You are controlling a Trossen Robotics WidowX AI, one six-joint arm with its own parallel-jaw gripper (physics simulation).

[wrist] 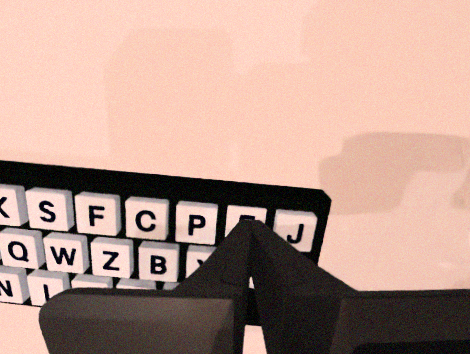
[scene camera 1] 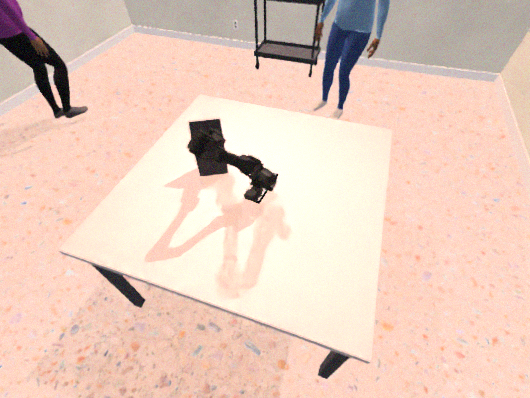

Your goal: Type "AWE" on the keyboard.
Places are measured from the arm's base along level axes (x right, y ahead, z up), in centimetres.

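Where they show: gripper, fingertip midpoint: (wrist: 249, 229) (scene camera 1: 259, 196).
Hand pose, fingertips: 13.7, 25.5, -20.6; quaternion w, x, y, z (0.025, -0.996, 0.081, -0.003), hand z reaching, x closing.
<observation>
After its pixels a point has its place, as x, y, z.
The black keyboard (wrist: 150, 185) @(10.0, 28.0, -20.7) with white keys fills the lower left and middle of the wrist view. The W key (wrist: 63, 254) @(5.8, 25.6, -20.2) is plain at the left of the second row. The E key (wrist: 239, 214) @(13.4, 26.3, -20.6) is in the top row between P and J, its letter mostly covered by the fingertips. No A letter shows; the gripper hides much of the bottom row. My gripper (wrist: 249, 229) @(13.7, 25.5, -20.6) is shut and empty, its joined tips pointing over the E key. Contact cannot be told. In the scene view the keyboard and fingertips are too small and dark to make out clearly.
The black arm (scene camera 1: 239, 161) @(22.7, 20.6, 9.6) reaches from a dark base plate (scene camera 1: 214, 167) @(3.3, -0.6, -16.5) across the white table (scene camera 1: 320, 240) @(31.1, 57.1, -21.8). The J key (wrist: 295, 233) @(15.6, 25.3, -20.2) is right of the tips, near the keyboard's right edge. A black cart (scene camera 1: 287, 53) and two people stand beyond the table.
</observation>
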